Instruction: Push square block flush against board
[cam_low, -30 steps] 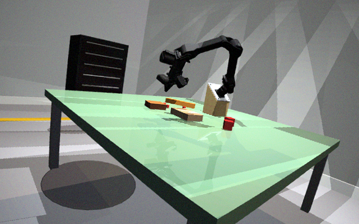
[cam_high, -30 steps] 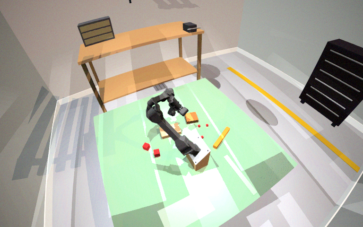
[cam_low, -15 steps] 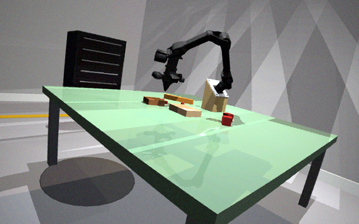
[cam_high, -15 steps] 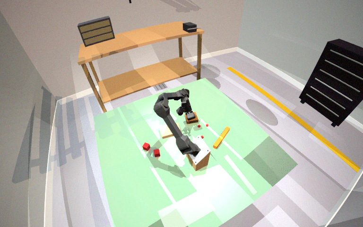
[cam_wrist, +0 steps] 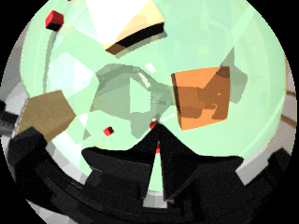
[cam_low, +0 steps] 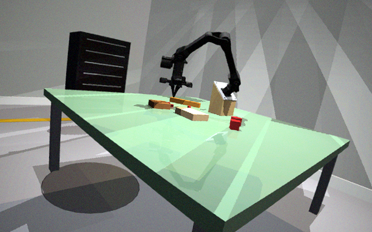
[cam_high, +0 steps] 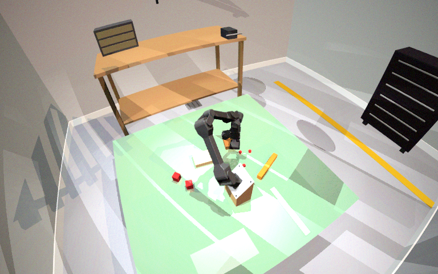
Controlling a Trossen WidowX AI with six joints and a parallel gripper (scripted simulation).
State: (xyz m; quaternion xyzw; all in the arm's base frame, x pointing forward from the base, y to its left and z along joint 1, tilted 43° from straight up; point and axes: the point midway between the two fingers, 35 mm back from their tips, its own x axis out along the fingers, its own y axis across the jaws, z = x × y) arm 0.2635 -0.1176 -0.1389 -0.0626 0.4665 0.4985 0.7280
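Right now my gripper tip is 8 cm short of the orange square block, 5 cm above it and 2 cm to the left of it. The rest, counted from my gripper tip: long bar: 22 cm behind, 10 cm to the right, 5 cm below; then tan board: 20 cm to the left, 6 cm ahead, 5 cm below.
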